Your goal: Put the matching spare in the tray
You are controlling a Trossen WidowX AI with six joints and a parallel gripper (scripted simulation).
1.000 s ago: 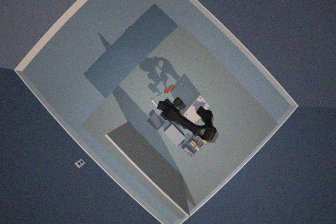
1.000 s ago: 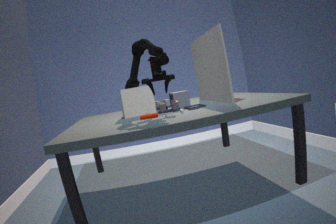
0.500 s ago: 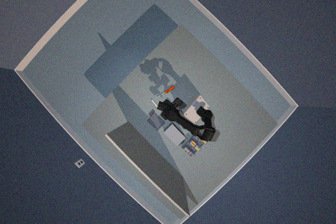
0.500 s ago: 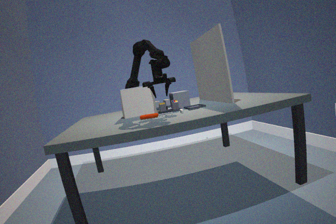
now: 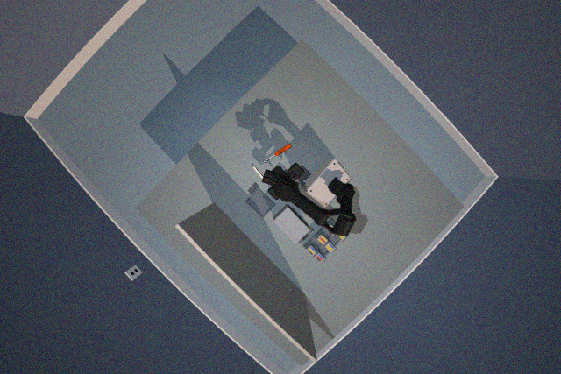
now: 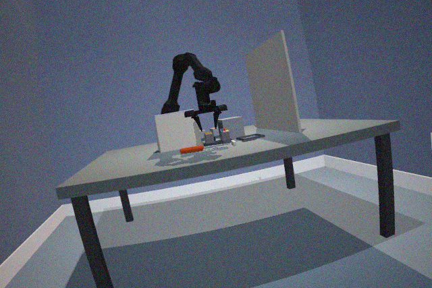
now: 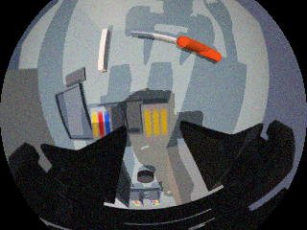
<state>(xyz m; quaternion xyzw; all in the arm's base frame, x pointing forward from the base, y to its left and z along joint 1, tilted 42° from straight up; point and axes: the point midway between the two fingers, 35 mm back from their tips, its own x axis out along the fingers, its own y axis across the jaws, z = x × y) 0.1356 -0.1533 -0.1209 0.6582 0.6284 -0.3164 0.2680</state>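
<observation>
The flat dark tray is 180 mm ahead of my gripper tip, 20 mm to the right of it and 70 mm below it. Also, from my gripper tip: tall grey panel 380 mm ahead, 140 mm to the left, 160 mm above; then grey mounted unit 150 mm ahead, 180 mm to the left, 20 mm below; then small white stick 70 mm ahead, 130 mm to the right, 60 mm below.
</observation>
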